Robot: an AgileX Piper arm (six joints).
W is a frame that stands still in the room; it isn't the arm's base.
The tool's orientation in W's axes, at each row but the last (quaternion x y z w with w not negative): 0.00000, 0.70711, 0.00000, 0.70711; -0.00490, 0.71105, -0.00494, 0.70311; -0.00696, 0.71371, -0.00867, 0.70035; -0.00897, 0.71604, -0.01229, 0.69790; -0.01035, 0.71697, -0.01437, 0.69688; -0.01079, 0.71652, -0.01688, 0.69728; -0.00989, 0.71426, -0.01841, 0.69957; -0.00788, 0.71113, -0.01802, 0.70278; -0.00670, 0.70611, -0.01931, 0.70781; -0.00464, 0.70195, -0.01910, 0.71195; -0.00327, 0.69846, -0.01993, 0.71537
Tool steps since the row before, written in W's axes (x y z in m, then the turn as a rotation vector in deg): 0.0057, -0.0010, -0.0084, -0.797, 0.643, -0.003; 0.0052, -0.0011, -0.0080, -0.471, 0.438, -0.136; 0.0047, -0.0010, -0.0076, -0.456, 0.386, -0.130; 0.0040, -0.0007, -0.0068, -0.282, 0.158, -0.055; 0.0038, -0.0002, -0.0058, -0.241, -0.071, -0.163; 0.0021, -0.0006, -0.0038, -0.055, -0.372, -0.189; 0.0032, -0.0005, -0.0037, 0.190, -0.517, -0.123; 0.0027, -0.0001, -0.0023, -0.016, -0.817, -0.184; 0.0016, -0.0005, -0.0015, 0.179, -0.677, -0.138; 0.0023, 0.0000, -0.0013, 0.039, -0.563, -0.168; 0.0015, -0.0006, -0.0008, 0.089, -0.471, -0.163
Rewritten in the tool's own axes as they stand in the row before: 0.0084, -0.0010, 0.0057, 0.003, 0.643, -0.797; 0.0080, -0.0010, 0.0053, 0.135, 0.440, -0.470; 0.0075, -0.0008, 0.0048, 0.130, 0.388, -0.454; 0.0067, -0.0005, 0.0042, 0.057, 0.158, -0.281; 0.0057, 0.0000, 0.0040, 0.172, -0.066, -0.236; 0.0038, -0.0004, 0.0022, 0.205, -0.365, -0.046; 0.0036, -0.0003, 0.0033, 0.140, -0.509, 0.199; 0.0023, 0.0000, 0.0027, 0.214, -0.810, -0.002; 0.0015, -0.0004, 0.0016, 0.163, -0.668, 0.191; 0.0013, 0.0001, 0.0023, 0.187, -0.556, 0.048; 0.0009, -0.0005, 0.0015, 0.181, -0.463, 0.096
